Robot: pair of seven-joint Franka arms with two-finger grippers.
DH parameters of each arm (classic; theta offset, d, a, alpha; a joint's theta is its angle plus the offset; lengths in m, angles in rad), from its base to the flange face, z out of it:
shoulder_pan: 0 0.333 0 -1.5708
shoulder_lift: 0 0 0 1.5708
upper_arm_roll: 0 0.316 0.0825 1.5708
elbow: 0 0 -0.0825 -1.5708
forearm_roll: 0 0.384 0 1.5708
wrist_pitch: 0 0 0.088 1.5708
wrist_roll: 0 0.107 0 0
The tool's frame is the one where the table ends.
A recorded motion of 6 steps. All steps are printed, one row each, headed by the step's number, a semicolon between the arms.
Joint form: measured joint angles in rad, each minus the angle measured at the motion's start. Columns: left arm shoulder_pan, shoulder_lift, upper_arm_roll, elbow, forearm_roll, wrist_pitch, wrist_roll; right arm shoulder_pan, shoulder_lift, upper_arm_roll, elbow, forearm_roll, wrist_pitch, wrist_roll.
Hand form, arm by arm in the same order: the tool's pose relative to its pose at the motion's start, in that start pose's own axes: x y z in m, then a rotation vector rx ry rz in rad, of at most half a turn. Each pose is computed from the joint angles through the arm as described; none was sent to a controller.
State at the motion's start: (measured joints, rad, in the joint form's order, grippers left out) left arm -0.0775 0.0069 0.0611 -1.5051 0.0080 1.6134 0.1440; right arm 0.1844 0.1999 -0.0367 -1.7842 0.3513 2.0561 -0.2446
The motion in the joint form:
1: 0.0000 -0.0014 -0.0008 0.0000 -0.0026 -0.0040 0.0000; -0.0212 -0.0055 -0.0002 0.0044 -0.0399 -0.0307 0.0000
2: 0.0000 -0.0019 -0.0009 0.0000 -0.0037 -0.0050 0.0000; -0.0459 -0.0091 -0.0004 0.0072 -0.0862 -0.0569 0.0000
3: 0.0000 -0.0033 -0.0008 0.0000 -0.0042 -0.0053 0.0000; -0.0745 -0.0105 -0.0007 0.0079 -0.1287 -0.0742 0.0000
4: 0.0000 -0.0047 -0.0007 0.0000 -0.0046 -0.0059 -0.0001; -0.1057 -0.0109 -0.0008 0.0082 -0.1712 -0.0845 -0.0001
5: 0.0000 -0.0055 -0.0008 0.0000 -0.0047 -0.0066 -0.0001; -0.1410 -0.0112 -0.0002 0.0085 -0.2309 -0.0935 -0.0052
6: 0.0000 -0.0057 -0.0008 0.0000 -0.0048 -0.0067 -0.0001; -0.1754 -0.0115 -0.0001 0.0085 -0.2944 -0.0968 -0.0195
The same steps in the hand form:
1: -0.0007 0.0008 -0.0005 -0.0031 -0.0022 0.0007; -0.0037 0.0125 -0.0066 -0.0301 -0.0231 -0.0004
2: -0.0009 0.0010 -0.0007 -0.0043 -0.0025 0.0007; -0.0079 0.0283 -0.0125 -0.0672 -0.0464 0.0022
3: -0.0013 0.0010 -0.0015 -0.0047 -0.0013 0.0006; -0.0122 0.0471 -0.0178 -0.1031 -0.0643 0.0124
4: -0.0017 0.0010 -0.0023 -0.0051 -0.0005 0.0004; -0.0167 0.0676 -0.0235 -0.1405 -0.0772 0.0257
5: -0.0020 0.0011 -0.0027 -0.0052 -0.0004 0.0004; -0.0224 0.0910 -0.0303 -0.1927 -0.0947 0.0310
6: -0.0021 0.0011 -0.0028 -0.0053 -0.0002 0.0004; -0.0285 0.1143 -0.0377 -0.2488 -0.1113 0.0256

